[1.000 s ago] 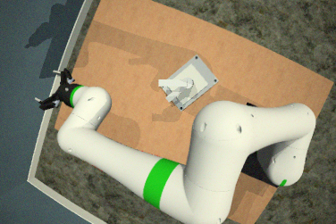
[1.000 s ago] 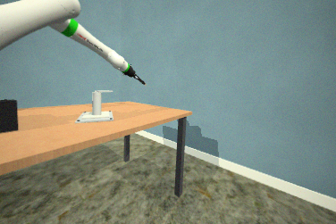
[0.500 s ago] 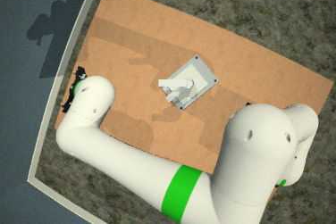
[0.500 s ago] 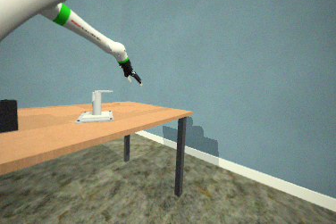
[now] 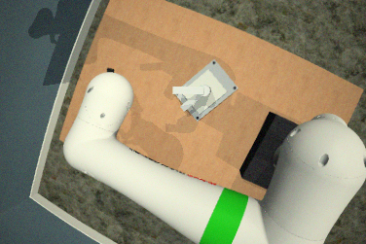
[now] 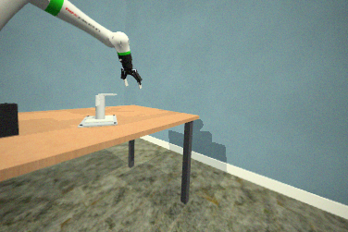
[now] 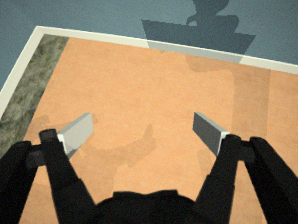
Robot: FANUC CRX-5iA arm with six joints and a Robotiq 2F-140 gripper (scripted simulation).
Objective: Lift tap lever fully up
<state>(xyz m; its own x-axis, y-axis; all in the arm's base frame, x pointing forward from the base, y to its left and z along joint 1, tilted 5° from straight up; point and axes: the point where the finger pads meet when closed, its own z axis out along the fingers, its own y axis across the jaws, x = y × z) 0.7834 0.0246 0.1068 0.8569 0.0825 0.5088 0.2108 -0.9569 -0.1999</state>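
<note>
The lever lies 29 cm behind my hand, 14 cm to the right of it and 7 cm below it.
</note>
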